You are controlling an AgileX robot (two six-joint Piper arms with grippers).
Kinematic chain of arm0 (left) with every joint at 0, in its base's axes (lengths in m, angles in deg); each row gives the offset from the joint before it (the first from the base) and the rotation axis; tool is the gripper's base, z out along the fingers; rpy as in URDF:
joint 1: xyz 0 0 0.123 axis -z
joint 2: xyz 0 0 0 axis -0.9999 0.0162 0
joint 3: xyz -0.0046 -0.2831 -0.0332 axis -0.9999 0.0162 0
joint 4: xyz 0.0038 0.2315 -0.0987 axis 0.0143 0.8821 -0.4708
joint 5: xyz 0 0 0 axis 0.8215 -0.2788 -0.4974
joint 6: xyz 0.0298 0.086 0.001 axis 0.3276 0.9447 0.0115
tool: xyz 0 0 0 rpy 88.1 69.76 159.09
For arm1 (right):
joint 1: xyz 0 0 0.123 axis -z
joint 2: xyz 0 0 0 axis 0.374 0.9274 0
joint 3: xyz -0.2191 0.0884 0.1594 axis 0.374 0.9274 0
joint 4: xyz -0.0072 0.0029 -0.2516 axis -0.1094 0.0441 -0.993
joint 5: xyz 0 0 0 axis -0.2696 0.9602 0.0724
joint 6: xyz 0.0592 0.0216 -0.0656 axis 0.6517 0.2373 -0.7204
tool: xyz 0 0 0 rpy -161.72 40.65 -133.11
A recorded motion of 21 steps. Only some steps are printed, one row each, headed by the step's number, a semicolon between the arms.
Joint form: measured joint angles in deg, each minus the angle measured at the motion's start. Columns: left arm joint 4, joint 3, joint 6, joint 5, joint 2, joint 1; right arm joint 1, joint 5, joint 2, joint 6, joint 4, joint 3.
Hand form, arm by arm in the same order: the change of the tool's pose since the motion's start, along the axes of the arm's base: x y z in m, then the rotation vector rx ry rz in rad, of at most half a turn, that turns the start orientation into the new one. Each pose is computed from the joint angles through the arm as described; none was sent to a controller.
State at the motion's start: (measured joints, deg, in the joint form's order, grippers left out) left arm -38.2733 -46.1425 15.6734 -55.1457 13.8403 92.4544; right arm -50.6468 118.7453 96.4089 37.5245 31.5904 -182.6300
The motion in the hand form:
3: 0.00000 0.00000 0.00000 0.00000 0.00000 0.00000; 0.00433 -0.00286 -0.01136 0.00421 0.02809 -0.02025
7: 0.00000 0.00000 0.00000 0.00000 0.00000 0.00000; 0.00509 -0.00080 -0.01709 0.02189 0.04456 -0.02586
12: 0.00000 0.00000 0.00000 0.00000 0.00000 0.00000; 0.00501 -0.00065 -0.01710 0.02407 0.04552 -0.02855
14: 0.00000 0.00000 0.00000 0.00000 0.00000 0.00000; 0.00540 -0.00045 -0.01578 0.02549 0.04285 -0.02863
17: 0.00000 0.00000 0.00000 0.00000 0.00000 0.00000; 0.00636 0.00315 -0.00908 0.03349 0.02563 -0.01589
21: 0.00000 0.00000 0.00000 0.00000 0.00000 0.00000; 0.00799 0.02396 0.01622 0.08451 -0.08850 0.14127
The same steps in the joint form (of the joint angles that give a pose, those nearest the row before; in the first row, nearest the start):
3: 0.00 0.00 0.00 0.00 0.00 0.00; 0.76 -0.10 1.43 0.23 0.96 0.00
7: 0.00 0.00 0.00 0.00 0.00 0.00; 0.83 -0.47 2.14 0.23 2.32 0.00
12: 0.00 0.00 0.00 0.00 0.00 0.00; 0.83 -0.47 2.14 0.36 2.44 0.00
14: 0.00 0.00 0.00 0.00 0.00 0.00; 0.83 -0.35 2.14 0.36 2.43 -0.29
17: 0.00 0.00 0.00 0.00 0.00 0.00; 0.49 0.00 2.14 -0.03 2.43 -1.76
21: 0.00 0.00 0.00 0.00 0.00 0.00; -1.47 -2.92 1.66 -7.10 3.39 -6.07

